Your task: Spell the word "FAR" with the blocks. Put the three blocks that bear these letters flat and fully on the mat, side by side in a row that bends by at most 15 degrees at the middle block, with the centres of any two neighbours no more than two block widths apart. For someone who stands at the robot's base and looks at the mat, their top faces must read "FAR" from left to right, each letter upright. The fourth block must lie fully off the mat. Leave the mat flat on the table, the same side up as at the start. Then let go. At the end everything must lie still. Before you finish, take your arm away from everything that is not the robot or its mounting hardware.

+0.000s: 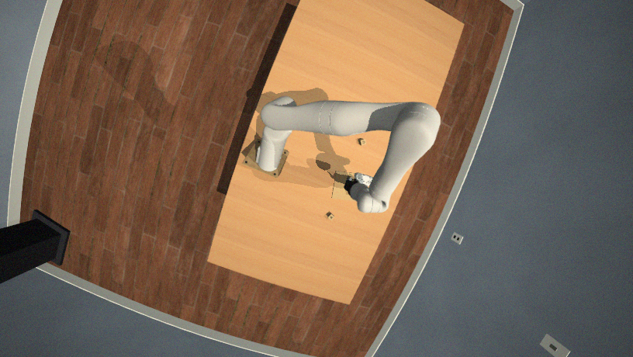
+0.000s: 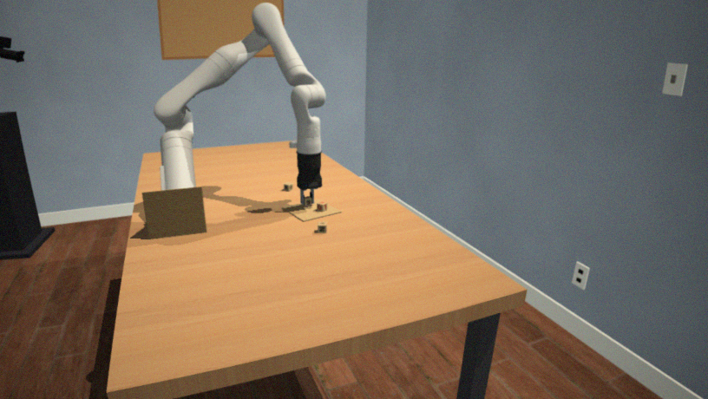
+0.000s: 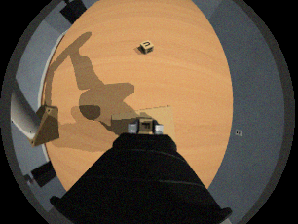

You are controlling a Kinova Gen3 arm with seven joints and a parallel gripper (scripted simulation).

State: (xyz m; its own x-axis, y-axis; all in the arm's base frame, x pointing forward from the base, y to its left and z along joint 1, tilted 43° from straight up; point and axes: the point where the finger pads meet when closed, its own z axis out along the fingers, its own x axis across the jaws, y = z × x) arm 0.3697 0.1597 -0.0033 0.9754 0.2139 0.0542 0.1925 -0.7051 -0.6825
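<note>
My hand is 10 mm short of the tan mat, 40 mm to the left of it and 30 mm above it.
</note>
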